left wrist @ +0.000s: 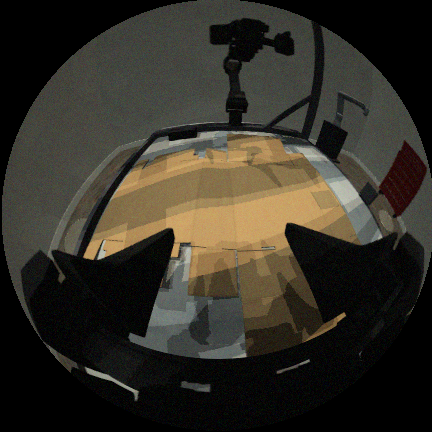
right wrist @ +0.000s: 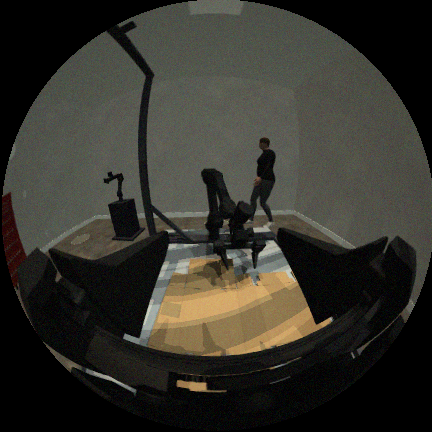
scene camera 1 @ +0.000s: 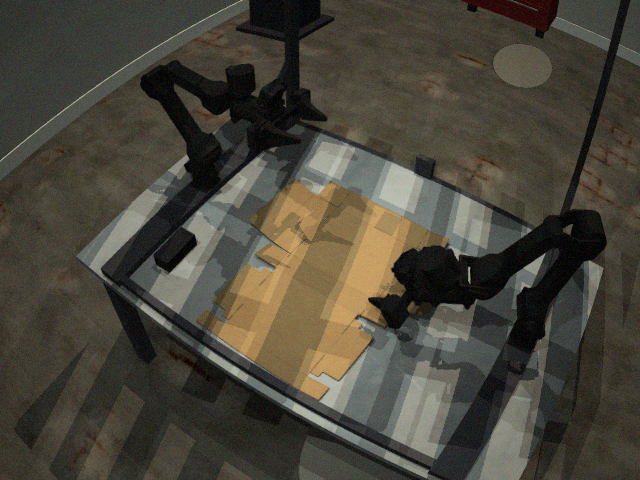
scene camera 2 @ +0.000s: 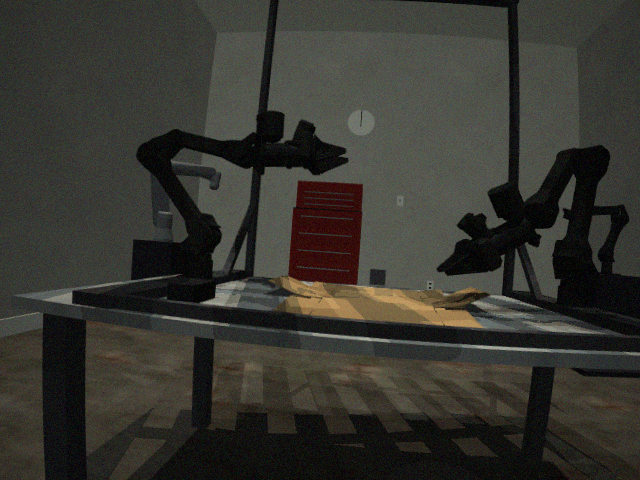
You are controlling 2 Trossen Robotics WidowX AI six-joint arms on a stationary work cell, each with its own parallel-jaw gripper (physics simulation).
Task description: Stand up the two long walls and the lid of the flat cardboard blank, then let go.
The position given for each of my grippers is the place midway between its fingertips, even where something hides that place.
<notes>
My left gripper [scene camera 2: 441, 271] is open and holds nothing. My right gripper [scene camera 1: 313, 129] is open, with nothing in its grasp. The table carries a black block [scene camera 1: 169, 255]. Also in view: a dark raised rim [scene camera 1: 463, 448].
The black block is seen too in scene camera 2 [scene camera 2: 194, 290]. My left gripper shows as well in the left wrist view [left wrist: 230, 231], in the right wrist view [right wrist: 241, 269] and in scene camera 1 [scene camera 1: 380, 284]. My right gripper also shows in the left wrist view [left wrist: 264, 24], in the right wrist view [right wrist: 224, 234] and in scene camera 2 [scene camera 2: 347, 155]. The right wrist view misses the black block, which is hidden by my right gripper.
</notes>
